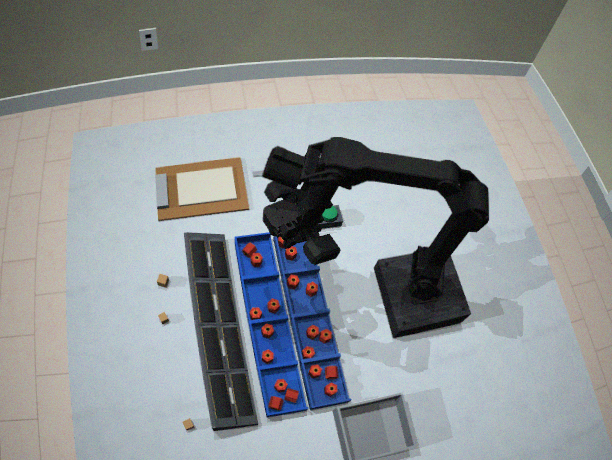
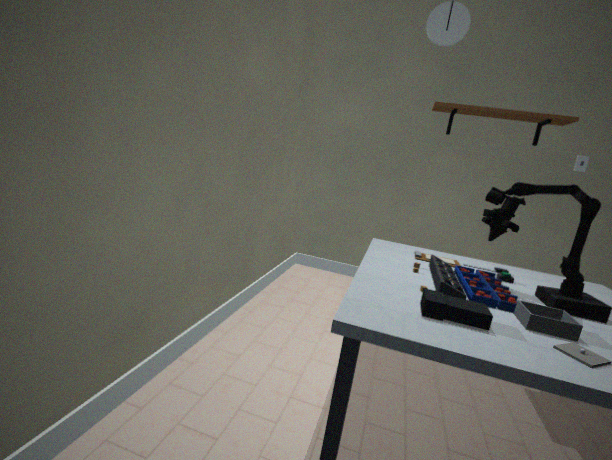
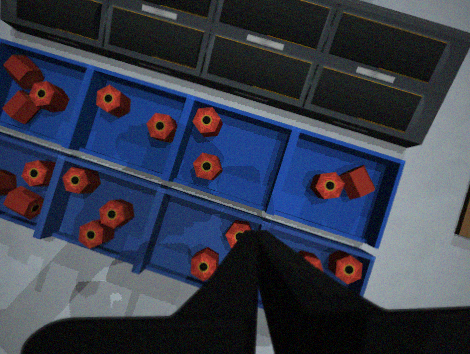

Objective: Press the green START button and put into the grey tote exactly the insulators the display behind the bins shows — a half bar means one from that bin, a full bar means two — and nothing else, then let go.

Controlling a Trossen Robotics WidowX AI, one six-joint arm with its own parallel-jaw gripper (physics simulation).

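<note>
My gripper (image 1: 287, 242) (image 2: 491, 239) (image 3: 255, 241) is shut and empty, high above the front row of blue bins (image 1: 300, 297) (image 3: 175, 227). The back row of blue bins (image 1: 260, 272) (image 3: 250, 150) lies behind it. Both rows hold red insulators (image 1: 267, 330) (image 3: 206, 166), two or three per bin where visible, some on their sides; my fingers hide part of the front row. The display (image 1: 204, 280) (image 3: 212, 27) has dark cells with thin yellow edges and short white bars between paired cells. The green START button (image 1: 329, 213) (image 2: 506, 274) is beside the bins. The grey tote (image 1: 408, 425) (image 2: 555, 327) looks empty where its inside shows.
A clipboard (image 1: 206, 186) lies beyond the display's far end. Small wooden cubes (image 1: 162, 280) lie behind the display. A long black box (image 2: 455, 310) stands near the display's other end. A flat plate (image 2: 582, 354) lies near the tote and table edge. The arm's base (image 1: 422, 300) is in front of the bins.
</note>
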